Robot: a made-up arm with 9 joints. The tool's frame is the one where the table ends.
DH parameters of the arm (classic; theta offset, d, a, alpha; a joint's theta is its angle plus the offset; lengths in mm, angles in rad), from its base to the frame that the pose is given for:
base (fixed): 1.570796 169 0 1.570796
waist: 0 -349 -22 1.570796
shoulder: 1.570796 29 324 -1.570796
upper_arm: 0 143 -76 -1.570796
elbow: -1.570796 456 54 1.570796
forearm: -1.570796 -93 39 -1.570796
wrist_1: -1.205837 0 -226.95 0
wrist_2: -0.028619 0 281.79 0
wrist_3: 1.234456 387 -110 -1.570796
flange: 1.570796 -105 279 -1.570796
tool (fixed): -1.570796 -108 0 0
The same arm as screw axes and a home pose.
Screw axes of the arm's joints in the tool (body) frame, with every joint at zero. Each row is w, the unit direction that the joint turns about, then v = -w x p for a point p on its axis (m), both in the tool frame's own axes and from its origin. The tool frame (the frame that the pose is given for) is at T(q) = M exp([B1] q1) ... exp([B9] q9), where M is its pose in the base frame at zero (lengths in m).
B1: w 1 0 0 v 0 -0.378 -0.327
B2: w 0 0 -1 v -0.305 -0.182 0
B3: w 0 -1 0 v -0.407 0 -0.142
B4: w 0 0 1 v 0.162 -0.066 0
B5: w -1 0 0 v 0 -0.049 0.108
B6: w 0 -1 0 v 0.01 0 -0.159
B7: w 0 -1 0 v 0.091 0 -0.371
B8: w 0 -1 0 v -0.002 0 -0.105
B9: w 1 0 0 v 0 0.108 0.279
M: xyz -0.167 -0.327 0.547 (m) rpy 0 0 0 (rad, as in URDF)

